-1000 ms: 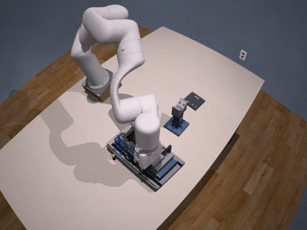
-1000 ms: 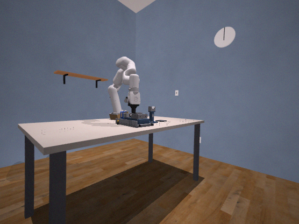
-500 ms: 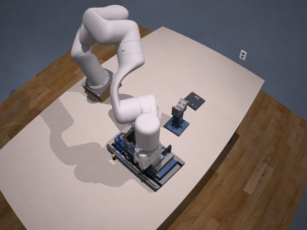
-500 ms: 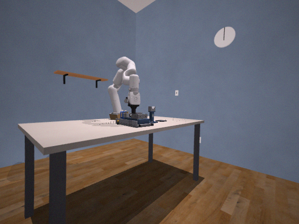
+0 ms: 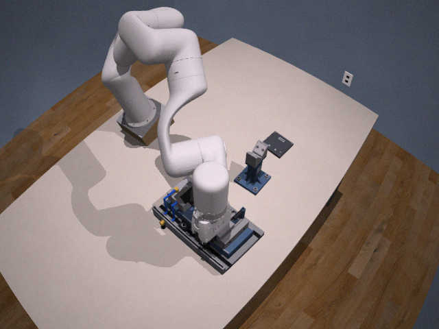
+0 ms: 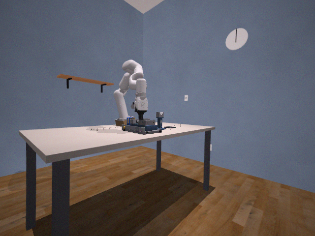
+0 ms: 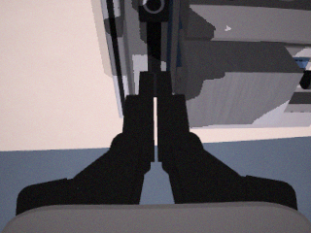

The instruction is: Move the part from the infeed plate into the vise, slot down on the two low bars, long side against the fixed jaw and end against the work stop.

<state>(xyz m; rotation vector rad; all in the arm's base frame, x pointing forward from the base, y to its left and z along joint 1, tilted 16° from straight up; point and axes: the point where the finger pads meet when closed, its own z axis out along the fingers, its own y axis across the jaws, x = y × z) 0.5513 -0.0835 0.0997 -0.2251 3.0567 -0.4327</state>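
The part lies 50 mm to the left of my hand, 30 mm below it and 10 mm behind it. From my hand the other things lie so: fixed jaw: 70 mm to the left, 40 mm below, 20 mm ahead; slotted rail: 90 mm below, 70 mm behind, 40 mm to the right; moving jaw: 60 mm to the left, 50 mm behind, 40 mm below.
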